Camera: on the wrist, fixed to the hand. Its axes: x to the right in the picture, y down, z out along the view.
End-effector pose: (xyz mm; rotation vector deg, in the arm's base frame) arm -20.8 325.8 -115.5 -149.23 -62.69 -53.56
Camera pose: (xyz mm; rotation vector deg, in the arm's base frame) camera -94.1 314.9 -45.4 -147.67 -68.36 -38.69
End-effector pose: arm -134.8 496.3 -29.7 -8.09 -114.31 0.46
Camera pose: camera -50.9 453.8 9.6 -1.17 -121.68 7.58
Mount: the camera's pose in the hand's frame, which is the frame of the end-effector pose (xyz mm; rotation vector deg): -3.1 -36.9 -95.0 7.69 -7.71 -1.96
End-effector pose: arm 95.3 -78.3 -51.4 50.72 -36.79 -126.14
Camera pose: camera 152.4 -69.7 -135.5 47.27 -48.89 -130.89
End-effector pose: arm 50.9 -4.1 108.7 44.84 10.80 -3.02
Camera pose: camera 29.4 36.7 17.8 51.93 4.07 -8.66
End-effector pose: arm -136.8 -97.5 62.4 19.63 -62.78 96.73
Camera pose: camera -77.2 -22.6 27.2 32.34 -61.30 99.26
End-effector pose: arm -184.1 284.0 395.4 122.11 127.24 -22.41
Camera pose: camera -206.6 299.7 493.6 118.11 127.01 -39.10
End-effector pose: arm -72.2 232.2 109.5 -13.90 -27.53 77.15
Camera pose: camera 3.8 231.1 41.5 -1.90 -28.77 77.98
